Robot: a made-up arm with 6 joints.
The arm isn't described. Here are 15 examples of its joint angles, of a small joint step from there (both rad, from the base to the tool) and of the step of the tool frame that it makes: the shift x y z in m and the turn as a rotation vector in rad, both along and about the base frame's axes.
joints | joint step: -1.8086 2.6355 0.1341 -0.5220 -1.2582 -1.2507 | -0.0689 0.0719 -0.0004 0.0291 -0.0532 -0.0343
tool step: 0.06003 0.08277 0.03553 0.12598 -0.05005 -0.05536
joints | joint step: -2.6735 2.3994 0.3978 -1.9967 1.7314 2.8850 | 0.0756 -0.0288 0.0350 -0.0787 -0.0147 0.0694
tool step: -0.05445 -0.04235 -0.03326 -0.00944 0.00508 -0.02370
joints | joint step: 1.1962 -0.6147 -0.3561 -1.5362 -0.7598 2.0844 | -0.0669 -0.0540 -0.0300 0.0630 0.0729 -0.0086
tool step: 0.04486 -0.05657 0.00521 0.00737 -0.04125 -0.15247
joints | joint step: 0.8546 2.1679 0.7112 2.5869 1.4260 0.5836 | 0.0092 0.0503 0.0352 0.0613 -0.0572 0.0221
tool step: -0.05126 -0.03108 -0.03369 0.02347 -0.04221 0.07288
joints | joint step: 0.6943 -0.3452 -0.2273 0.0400 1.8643 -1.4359 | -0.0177 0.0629 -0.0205 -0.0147 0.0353 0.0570
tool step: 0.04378 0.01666 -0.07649 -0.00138 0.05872 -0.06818
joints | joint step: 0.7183 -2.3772 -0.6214 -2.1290 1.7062 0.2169 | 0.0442 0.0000 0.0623 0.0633 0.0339 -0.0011
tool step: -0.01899 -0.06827 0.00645 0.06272 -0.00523 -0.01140
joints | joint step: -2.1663 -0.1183 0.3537 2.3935 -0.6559 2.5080 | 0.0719 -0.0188 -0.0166 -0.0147 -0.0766 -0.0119
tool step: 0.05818 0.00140 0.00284 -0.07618 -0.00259 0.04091
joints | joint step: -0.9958 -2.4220 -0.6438 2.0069 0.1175 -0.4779 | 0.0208 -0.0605 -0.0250 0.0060 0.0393 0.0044
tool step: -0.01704 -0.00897 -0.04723 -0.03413 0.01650 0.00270
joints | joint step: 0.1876 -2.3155 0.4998 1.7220 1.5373 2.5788 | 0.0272 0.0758 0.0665 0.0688 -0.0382 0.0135
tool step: -0.02743 -0.02705 0.05481 0.07777 0.00463 0.03776
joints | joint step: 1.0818 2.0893 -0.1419 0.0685 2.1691 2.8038 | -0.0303 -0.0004 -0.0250 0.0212 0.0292 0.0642
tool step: -0.01189 -0.02212 0.00952 -0.01607 -0.04704 -0.01142
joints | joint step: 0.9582 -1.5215 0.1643 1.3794 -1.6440 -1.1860 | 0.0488 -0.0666 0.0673 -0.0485 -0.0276 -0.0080
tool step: -0.00124 -0.14021 -0.11857 0.12382 -0.05906 0.10096
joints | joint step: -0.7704 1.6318 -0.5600 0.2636 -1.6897 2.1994 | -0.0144 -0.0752 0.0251 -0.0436 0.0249 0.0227
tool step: 0.04856 -0.05954 0.01671 -0.08453 -0.08386 -0.06819
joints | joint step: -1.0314 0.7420 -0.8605 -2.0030 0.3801 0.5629 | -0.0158 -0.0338 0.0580 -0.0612 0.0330 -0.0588
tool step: 0.05653 -0.06429 -0.00904 -0.10317 -0.01651 -0.13181
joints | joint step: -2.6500 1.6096 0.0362 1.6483 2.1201 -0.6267 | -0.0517 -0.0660 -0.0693 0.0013 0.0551 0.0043
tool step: -0.02353 0.04978 0.04418 -0.04753 -0.02838 -0.05297
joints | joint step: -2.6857 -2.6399 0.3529 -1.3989 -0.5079 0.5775 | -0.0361 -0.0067 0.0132 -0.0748 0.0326 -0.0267
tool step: 0.03673 -0.06170 -0.01606 0.07894 0.04994 0.01121
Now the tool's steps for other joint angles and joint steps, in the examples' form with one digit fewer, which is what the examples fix.
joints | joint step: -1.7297 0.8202 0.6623 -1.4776 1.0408 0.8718 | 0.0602 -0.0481 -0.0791 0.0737 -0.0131 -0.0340
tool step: 0.0657 0.0249 -0.0007 0.0104 0.0517 0.0864
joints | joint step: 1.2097 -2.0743 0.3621 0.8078 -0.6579 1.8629 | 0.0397 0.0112 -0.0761 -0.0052 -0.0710 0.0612
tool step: 0.0738 0.0253 0.0865 -0.1394 0.0995 0.0287
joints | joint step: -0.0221 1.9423 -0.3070 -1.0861 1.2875 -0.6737 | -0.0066 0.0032 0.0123 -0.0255 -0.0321 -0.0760
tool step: -0.0002 0.0093 -0.0073 0.0167 -0.0596 -0.0825
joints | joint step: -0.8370 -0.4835 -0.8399 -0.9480 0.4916 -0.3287 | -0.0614 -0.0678 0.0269 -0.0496 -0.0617 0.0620
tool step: -0.0192 -0.0082 0.0507 -0.0251 -0.0279 -0.0258
